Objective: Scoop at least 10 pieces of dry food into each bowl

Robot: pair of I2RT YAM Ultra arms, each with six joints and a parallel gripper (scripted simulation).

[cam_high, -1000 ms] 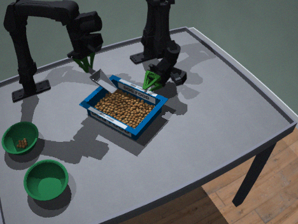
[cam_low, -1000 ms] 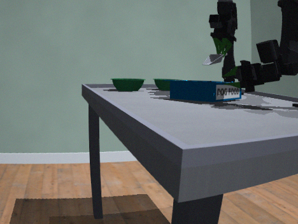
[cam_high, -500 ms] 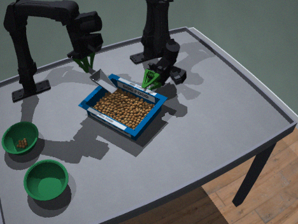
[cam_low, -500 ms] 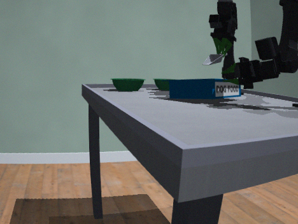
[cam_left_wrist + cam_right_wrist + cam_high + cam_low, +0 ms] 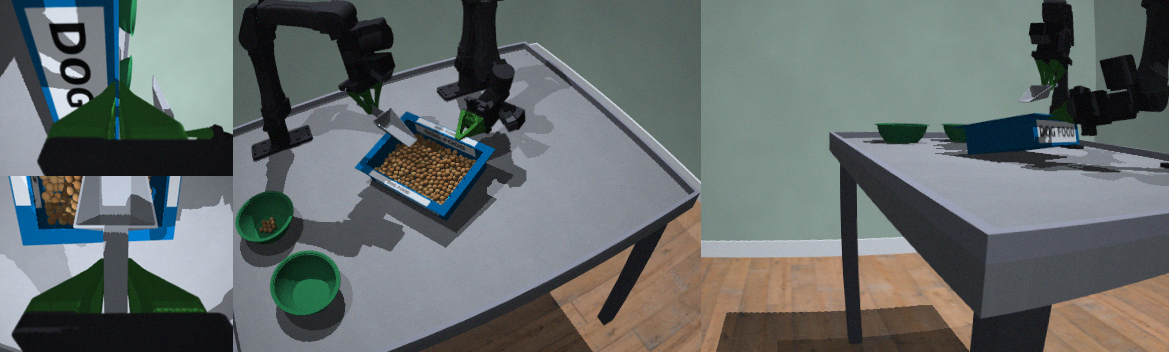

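My right hand is 4 cm short of the grey scoop, 2 cm to the right of it and 2 cm above it. The rest, counted from my right hand: box (11 cm ahead, 8 cm to the left, 12 cm below).
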